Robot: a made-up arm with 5 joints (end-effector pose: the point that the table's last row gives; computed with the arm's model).
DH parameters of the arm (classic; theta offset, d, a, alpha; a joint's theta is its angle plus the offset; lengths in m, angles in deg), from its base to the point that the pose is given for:
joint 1: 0 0.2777 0 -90
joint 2: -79.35 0 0.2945 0
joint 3: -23.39 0 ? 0
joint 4: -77.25 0 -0.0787 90
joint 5: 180 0.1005 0 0
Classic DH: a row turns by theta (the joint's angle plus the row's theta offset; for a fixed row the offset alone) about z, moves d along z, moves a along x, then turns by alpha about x.
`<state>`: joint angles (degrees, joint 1 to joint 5).
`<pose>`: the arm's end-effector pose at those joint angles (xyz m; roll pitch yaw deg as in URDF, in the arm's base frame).
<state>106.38 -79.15 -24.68 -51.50 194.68</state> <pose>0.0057 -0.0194 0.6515 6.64 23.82 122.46</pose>
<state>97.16 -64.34 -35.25 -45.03 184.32</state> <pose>-0.0062 0.0494 0.7000 3.06 35.27 102.45</pose>
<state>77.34 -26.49 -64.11 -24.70 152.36</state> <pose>0.0625 0.2782 0.7482 -44.48 53.22 26.55</pose>
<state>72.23 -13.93 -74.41 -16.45 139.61</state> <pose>0.1133 0.3534 0.7343 -67.85 47.43 -1.08</pose>
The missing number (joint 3, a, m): -0.3168
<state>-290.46 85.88 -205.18 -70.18 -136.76</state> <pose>0.1516 0.4063 0.5425 -6.52 -6.88 113.17</pose>
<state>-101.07 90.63 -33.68 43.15 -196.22</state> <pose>0.0086 0.0440 -0.0668 57.45 -70.96 -159.96</pose>
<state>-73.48 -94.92 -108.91 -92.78 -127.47</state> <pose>-0.1525 0.5143 0.4462 -122.25 -32.95 35.46</pose>
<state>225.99 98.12 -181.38 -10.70 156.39</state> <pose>-0.4785 -0.4954 0.3015 -80.22 66.08 144.95</pose>
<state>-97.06 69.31 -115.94 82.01 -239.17</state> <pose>-0.0699 -0.5642 0.0401 148.62 -17.27 146.99</pose>
